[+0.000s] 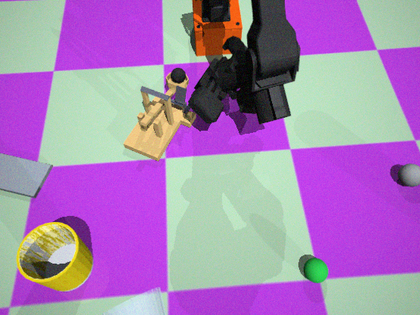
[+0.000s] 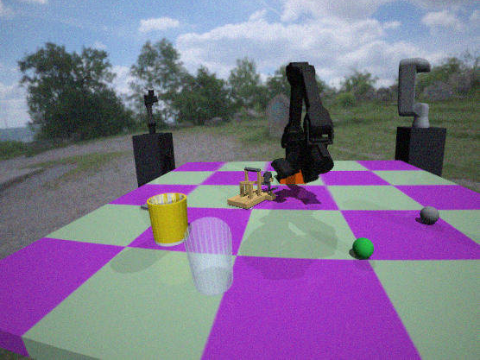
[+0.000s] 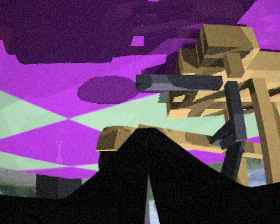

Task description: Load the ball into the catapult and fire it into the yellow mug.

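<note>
Now: the black ball 40 mm to the right of my gripper tip and 30 mm behind it. The rest, counted from my gripper tip: yellow mug (340 mm ahead, 230 mm to the right, 30 mm below); grey slab (360 mm to the right, 160 mm ahead, 50 mm below); wooden catapult (50 mm to the right, 30 mm ahead, 10 mm below).
</note>
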